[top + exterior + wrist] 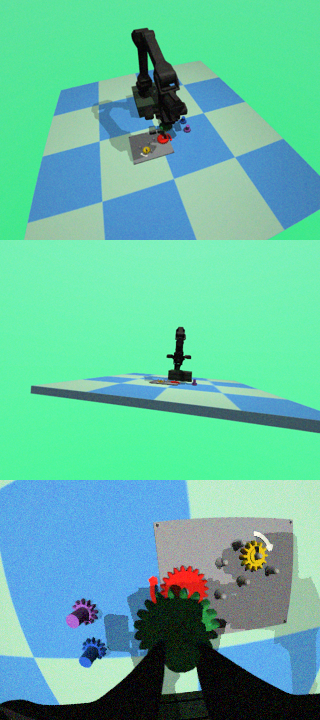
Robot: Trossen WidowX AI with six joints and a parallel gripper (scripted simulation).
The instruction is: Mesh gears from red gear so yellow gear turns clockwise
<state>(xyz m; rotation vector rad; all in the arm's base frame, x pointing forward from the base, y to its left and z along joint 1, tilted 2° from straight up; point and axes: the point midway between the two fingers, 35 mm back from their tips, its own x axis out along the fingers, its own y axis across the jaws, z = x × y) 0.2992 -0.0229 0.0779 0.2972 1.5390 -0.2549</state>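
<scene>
Now: gripper tip 2 cm to the left of the red gear and 11 cm above it. Round my gripper tip: red arrow 1 cm ahead, 2 cm to the left, 12 cm below; then green gear 1 cm below; then purple gear 2 cm ahead, 13 cm to the left, 11 cm below.
</scene>
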